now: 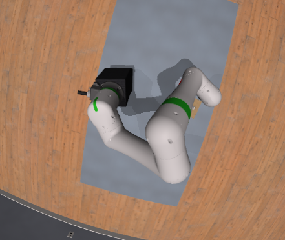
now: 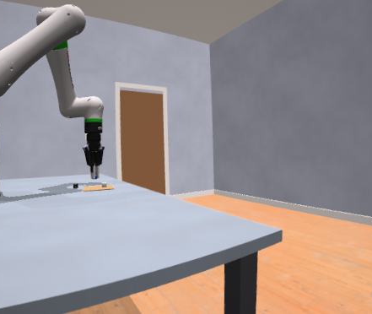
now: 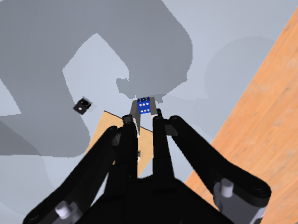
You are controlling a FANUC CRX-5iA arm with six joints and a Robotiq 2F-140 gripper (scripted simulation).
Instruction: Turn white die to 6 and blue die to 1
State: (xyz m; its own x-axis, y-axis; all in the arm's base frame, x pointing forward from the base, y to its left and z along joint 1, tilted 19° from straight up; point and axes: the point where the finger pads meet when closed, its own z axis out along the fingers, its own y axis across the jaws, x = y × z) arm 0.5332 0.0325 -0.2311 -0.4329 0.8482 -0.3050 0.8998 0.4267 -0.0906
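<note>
The black die lies 110 mm behind my hand, 60 mm below it and 40 mm to the right of it. The rest, counted from my hand: blue die (30 mm below); then tan mat (130 mm to the right, 70 mm below, 20 mm behind); then white die (130 mm to the right, 60 mm below, 10 mm ahead).
</note>
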